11 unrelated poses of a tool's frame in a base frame.
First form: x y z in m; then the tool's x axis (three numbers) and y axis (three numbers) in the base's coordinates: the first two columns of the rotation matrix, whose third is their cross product.
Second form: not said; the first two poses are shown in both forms.
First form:
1: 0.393 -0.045 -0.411 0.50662 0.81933 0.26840 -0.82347 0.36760 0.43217
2: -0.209 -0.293 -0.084 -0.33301 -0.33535 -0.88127 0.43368 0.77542 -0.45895
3: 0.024 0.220 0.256 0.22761 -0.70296 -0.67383 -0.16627 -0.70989 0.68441
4: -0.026 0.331 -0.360 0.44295 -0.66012 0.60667 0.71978 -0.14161 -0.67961
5: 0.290 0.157 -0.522 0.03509 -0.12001 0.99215 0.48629 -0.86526 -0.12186
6: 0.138 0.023 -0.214 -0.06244 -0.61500 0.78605 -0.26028 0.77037 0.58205
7: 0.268 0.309 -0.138 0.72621 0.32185 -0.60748 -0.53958 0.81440 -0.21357
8: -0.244 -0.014 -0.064 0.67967 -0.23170 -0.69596 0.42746 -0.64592 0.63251
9: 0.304 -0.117 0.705 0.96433 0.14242 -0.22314 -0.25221 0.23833 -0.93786
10: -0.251 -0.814 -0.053 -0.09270 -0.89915 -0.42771 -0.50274 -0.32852 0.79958
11: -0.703 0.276 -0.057 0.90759 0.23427 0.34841 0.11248 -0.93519 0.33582
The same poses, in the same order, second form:
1: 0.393 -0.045 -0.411 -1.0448 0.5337 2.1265
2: -0.209 -0.293 -0.084 -0.5686 1.6838 -0.4801
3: 0.024 0.220 0.256 -3.0960 1.8530 0.7932
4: -0.026 0.331 -0.360 0.9438 1.1457 -2.2995
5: 0.290 0.157 -0.522 0.5086 1.5428 -3.0194
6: 0.138 0.023 -0.214 -2.9687 1.7805 2.5042
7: 0.268 0.309 -0.138 0.8479 0.6996 -0.3381
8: -0.244 -0.014 -0.064 -2.2573 1.9177 0.7377
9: 0.304 -0.117 0.705 1.6543 1.3018 -1.3372
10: -0.251 -0.814 -0.053 2.8171 2.0060 1.0796
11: -0.703 0.276 -0.057 -0.5810 2.6365 2.3746
